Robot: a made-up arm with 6 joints. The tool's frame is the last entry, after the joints. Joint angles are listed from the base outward.
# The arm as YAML. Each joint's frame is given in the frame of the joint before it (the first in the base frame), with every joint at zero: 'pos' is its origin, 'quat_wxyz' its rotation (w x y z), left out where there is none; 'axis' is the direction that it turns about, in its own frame. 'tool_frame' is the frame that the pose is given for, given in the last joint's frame.
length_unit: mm
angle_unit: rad
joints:
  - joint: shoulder
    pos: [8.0, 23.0, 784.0]
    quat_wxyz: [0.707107, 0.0, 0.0, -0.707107]
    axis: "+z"
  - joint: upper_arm
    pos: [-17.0, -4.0, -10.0]
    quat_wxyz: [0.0, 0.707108, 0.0, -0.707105]
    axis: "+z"
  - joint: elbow
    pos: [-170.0, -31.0, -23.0]
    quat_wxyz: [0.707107, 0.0, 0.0, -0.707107]
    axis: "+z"
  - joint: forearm
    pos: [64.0, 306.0, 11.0]
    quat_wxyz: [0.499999, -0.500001, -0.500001, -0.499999]
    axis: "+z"
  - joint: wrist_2
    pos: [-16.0, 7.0, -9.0]
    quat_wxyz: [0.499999, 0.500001, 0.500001, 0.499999]
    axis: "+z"
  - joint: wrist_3
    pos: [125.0, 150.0, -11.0]
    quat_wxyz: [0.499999, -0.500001, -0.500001, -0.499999]
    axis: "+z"
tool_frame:
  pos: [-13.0, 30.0, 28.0]
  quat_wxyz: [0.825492, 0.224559, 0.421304, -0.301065]
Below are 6 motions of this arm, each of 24 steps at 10 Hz.
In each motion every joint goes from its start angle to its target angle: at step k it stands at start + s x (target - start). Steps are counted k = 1, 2, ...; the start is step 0. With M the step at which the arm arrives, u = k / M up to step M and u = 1 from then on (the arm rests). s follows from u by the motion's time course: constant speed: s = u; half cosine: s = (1 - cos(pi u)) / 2; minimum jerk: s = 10 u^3 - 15 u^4 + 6 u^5.
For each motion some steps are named. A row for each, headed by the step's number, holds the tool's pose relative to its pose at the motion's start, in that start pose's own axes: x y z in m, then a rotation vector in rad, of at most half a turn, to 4 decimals.
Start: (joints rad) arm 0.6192 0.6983 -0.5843 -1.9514 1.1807 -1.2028
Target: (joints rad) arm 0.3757 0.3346 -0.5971 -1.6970 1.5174 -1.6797
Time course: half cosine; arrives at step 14
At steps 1, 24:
1: 0.0003 0.0003 0.0026 -0.0033 0.0037 -0.0049
24: 0.0453 0.0964 0.1720 -0.3098 0.1107 -0.4932

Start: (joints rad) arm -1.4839 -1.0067 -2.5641 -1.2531 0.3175 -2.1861
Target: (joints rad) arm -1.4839 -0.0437 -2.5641 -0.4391 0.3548 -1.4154
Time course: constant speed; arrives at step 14
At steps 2, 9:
2: -0.0575 0.0376 -0.0524 -0.2140 -0.1177 0.0290
9: -0.1876 0.1958 -0.2739 -1.0361 -0.3569 -0.0700

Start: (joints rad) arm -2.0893 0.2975 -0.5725 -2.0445 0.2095 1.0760
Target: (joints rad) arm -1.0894 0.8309 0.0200 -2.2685 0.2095 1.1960
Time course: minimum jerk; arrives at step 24
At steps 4, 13, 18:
4: 0.0130 0.0130 0.0164 0.0291 0.0237 -0.0409
13: 0.2503 0.0134 0.2534 0.5864 0.3872 -0.5579
18: 0.3551 -0.1351 0.3205 0.9948 0.5990 -0.7386

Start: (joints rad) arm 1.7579 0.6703 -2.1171 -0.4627 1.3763 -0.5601
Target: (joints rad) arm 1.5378 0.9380 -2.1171 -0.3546 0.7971 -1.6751
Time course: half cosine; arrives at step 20
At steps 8, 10, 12, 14, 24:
8: -0.0406 0.0076 0.0079 0.2529 -0.1221 -0.2191
10: -0.0573 0.0083 0.0141 0.3677 -0.1823 -0.3046
12: -0.0733 0.0074 0.0219 0.4840 -0.2447 -0.3816
14: -0.0872 0.0051 0.0304 0.5906 -0.3021 -0.4432
24: -0.1068 -0.0006 0.0451 0.7518 -0.3870 -0.5198

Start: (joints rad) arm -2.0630 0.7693 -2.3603 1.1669 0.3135 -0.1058
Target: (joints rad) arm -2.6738 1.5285 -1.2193 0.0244 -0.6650 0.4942
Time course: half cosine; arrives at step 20
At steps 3, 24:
3: -0.0252 -0.0372 -0.0361 0.0210 -0.1082 0.0637
24: 0.1149 -0.6652 -0.3377 0.3968 -0.7635 0.9350

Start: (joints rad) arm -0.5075 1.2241 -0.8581 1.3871 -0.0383 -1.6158
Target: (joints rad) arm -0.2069 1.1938 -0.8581 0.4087 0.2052 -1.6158
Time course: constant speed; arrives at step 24
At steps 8, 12, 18, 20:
8: -0.0072 0.0648 -0.0192 0.3363 -0.0171 -0.2545
12: -0.0052 0.0971 -0.0196 0.5125 -0.0146 -0.3712
18: 0.0031 0.1410 -0.0097 0.7867 0.0017 -0.5310
20: 0.0070 0.1538 -0.0038 0.8807 0.0103 -0.5797

